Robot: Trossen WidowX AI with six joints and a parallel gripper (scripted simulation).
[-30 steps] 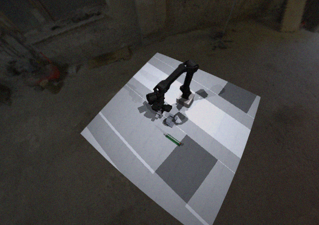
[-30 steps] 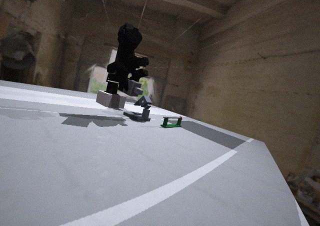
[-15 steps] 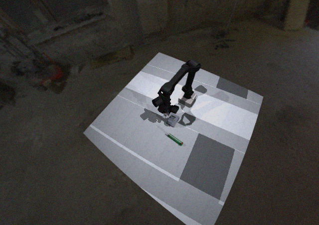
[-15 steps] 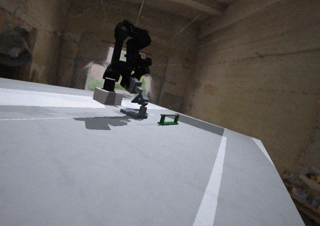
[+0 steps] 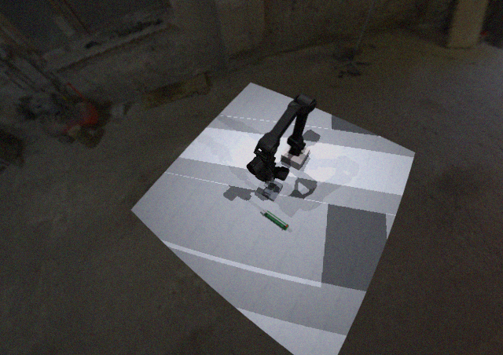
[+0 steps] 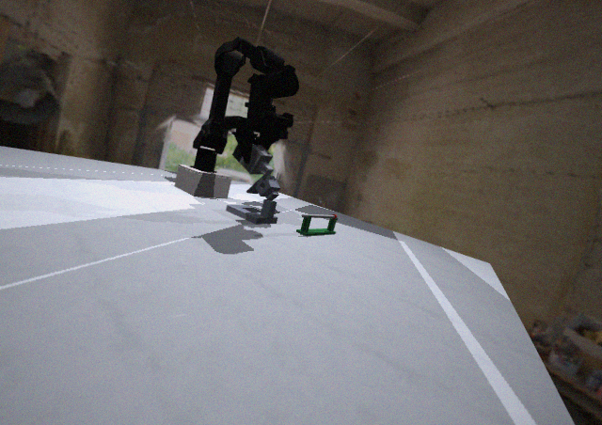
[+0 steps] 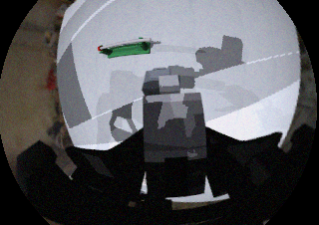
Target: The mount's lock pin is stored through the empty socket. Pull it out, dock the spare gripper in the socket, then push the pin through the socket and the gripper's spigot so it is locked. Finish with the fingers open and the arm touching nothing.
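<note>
Now: gripper tip 16 cm short of the green cradle, 11 cm to the right of it and 11 cm above it. Also, from my gripper tip: grey mount 8 cm below, 4 cm ahead, 2 cm to the left; black spare gripper 1 cm above.
</note>
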